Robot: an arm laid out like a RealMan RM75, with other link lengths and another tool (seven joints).
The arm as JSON. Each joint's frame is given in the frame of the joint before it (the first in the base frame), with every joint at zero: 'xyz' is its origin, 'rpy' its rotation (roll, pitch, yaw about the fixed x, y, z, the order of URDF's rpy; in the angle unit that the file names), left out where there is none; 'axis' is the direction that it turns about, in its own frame. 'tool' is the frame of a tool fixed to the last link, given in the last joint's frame.
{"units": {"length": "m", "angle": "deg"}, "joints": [
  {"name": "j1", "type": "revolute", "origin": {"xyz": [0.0, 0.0, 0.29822], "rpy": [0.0, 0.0, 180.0]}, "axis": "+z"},
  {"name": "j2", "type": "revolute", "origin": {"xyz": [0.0, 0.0, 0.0], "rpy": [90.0, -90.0, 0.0]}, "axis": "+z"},
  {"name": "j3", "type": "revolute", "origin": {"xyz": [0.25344, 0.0, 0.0], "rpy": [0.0, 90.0, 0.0]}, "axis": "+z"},
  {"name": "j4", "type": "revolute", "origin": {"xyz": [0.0, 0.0, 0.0], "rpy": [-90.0, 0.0, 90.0]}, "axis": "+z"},
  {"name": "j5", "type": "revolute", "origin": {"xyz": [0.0, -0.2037, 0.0], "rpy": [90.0, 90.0, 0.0]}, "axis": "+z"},
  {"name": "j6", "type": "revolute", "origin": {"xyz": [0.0, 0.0, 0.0], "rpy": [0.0, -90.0, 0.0]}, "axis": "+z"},
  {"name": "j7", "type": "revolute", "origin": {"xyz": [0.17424, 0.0, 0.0], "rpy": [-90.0, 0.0, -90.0]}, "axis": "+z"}
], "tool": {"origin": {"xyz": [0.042, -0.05, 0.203], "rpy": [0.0, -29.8, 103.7]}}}
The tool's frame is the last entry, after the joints.
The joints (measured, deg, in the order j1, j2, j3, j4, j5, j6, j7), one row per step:
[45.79 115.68 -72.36 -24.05 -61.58 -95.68 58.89]
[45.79 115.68 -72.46 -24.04 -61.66 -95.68 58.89]
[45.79 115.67 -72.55 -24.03 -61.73 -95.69 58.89]
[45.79 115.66 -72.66 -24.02 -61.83 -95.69 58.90]
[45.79 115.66 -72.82 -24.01 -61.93 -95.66 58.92]
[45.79 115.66 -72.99 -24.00 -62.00 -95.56 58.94]
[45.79 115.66 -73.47 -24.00 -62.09 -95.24 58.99]
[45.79 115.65 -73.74 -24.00 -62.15 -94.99 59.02]
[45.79 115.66 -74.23 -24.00 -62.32 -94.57 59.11]
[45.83 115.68 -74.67 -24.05 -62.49 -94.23 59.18]
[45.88 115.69 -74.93 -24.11 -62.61 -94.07 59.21]
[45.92 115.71 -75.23 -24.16 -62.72 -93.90 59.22]
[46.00 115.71 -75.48 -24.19 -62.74 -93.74 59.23]
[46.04 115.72 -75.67 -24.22 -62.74 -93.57 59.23]
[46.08 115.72 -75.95 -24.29 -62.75 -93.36 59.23]
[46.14 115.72 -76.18 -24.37 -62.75 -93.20 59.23]
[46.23 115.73 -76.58 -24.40 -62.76 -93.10 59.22]
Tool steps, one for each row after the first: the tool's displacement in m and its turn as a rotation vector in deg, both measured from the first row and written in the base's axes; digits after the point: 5 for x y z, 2 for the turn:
[0.00040 -0.00065 -0.00089 -0.09 -0.14 0.06]
[0.00079 -0.00124 -0.00164 -0.18 -0.26 0.12]
[0.00130 -0.00194 -0.00264 -0.29 -0.43 0.18]
[0.00186 -0.00273 -0.00398 -0.43 -0.64 0.23]
[0.00241 -0.00306 -0.00541 -0.53 -0.85 0.23]
[0.00362 -0.00356 -0.00895 -0.75 -1.38 0.19]
[0.00444 -0.00342 -0.01116 -0.84 -1.72 0.12]
[0.00599 -0.00363 -0.01541 -1.09 -2.35 0.01]
[0.00705 -0.00435 -0.01915 -1.30 -2.92 0.04]
[0.00752 -0.00519 -0.02129 -1.42 -3.25 0.15]
[0.00810 -0.00616 -0.02364 -1.55 -3.59 0.26]
[0.00824 -0.00665 -0.02527 -1.62 -3.84 0.36]
[0.00838 -0.00672 -0.02659 -1.65 -4.03 0.38]
[0.00871 -0.00704 -0.02838 -1.68 -4.30 0.45]
[0.00873 -0.00745 -0.02974 -1.70 -4.51 0.56]
[0.00901 -0.00908 -0.03184 -1.88 -4.81 0.79]

